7 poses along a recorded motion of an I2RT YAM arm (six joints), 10 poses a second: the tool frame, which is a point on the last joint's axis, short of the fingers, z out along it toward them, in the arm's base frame.
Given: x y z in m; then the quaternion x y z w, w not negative.
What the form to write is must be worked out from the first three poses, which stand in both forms.
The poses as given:
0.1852, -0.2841, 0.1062, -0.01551, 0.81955, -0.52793, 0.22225
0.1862, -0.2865, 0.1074, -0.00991, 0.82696, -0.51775, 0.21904
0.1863, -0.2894, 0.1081, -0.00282, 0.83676, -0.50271, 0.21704
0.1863, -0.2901, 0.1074, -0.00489, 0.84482, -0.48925, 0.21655
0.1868, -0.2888, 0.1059, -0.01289, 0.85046, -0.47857, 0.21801
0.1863, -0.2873, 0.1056, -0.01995, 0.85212, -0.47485, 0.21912
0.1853, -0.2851, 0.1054, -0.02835, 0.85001, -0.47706, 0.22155
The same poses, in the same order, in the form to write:
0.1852, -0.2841, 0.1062, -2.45, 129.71, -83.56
0.1862, -0.2865, 0.1074, -1.57, 131.11, -82.09
0.1863, -0.2894, 0.1081, -0.45, 132.80, -79.79
0.1863, -0.2901, 0.1074, -0.78, 134.12, -77.67
0.1868, -0.2888, 0.1059, -2.04, 134.91, -75.92
0.1863, -0.2873, 0.1056, -3.16, 135.09, -75.28
0.1853, -0.2851, 0.1054, -4.49, 134.59, -75.54

